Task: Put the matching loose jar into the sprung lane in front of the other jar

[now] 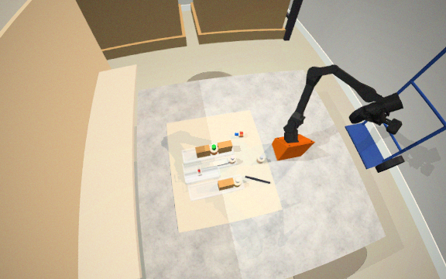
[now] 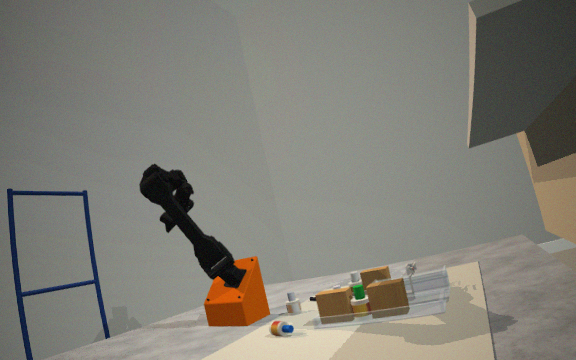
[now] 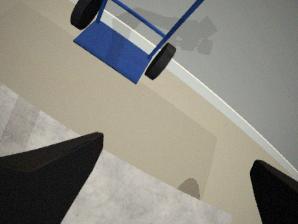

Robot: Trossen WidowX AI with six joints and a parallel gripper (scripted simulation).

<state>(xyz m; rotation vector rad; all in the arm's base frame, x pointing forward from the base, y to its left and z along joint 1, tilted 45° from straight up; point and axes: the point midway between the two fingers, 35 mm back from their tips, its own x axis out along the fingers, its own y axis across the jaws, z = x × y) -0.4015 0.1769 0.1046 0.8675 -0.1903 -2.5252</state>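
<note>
My gripper tip is 58 cm short of the black pen, 35 cm above it and 11 cm to the right of it. Also, from my gripper tip: pusher plate (82 cm ahead, 31 cm below, 5 cm to the left).
</note>
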